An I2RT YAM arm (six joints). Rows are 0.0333 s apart.
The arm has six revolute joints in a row. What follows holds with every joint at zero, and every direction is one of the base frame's. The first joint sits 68 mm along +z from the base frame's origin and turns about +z. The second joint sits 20 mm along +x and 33.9 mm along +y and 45.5 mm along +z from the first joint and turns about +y. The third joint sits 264 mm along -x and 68.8 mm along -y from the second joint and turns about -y. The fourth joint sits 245 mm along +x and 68.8 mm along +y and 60 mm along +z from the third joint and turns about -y. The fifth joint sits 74 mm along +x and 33.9 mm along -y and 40.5 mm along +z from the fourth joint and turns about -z. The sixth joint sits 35.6 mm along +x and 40.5 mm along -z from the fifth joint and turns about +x. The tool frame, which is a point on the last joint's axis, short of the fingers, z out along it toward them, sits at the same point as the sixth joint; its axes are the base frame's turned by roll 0, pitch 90 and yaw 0 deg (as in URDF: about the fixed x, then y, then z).
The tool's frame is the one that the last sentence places.
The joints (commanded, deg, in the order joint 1, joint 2, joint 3, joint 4, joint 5, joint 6), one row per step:
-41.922 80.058 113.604 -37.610 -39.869 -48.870
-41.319 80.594 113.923 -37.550 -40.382 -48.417
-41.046 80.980 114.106 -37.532 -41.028 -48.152
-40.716 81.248 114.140 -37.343 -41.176 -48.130
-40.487 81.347 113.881 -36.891 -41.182 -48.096
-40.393 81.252 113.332 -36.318 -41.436 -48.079
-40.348 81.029 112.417 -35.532 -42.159 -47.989
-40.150 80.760 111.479 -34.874 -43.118 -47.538
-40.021 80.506 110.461 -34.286 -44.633 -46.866
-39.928 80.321 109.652 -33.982 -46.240 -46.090
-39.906 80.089 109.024 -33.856 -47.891 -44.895
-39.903 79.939 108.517 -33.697 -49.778 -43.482
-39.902 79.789 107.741 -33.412 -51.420 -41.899
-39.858 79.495 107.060 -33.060 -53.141 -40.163
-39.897 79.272 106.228 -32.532 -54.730 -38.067
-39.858 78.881 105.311 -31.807 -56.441 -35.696
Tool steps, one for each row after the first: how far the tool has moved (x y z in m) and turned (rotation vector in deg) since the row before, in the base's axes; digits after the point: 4 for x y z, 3 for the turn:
0.0039 0.0004 -0.0005 0.584 0.082 1.090
0.0025 -0.0002 -0.0006 0.423 0.105 0.902
0.0023 0.0000 -0.0006 0.060 0.027 0.476
0.0018 -0.0002 -0.0009 -0.027 -0.071 0.233
0.0010 -0.0002 -0.0012 -0.046 -0.103 0.346
0.0010 -0.0001 -0.0021 0.069 -0.103 0.761
0.0011 0.0008 -0.0023 0.510 -0.017 1.130
0.0012 0.0007 -0.0029 0.869 0.108 1.604
0.0009 0.0007 -0.0026 1.073 0.239 1.652
0.0000 0.0010 -0.0019 1.462 0.269 1.599
0.0001 0.0009 -0.0015 1.647 0.268 1.801
0.0007 0.0003 -0.0027 1.887 0.461 1.543
-0.0003 0.0013 -0.0015 1.840 0.297 1.656
0.0002 0.0003 -0.0023 2.198 0.477 1.423
-0.0004 0.0013 -0.0017 2.276 0.388 1.614

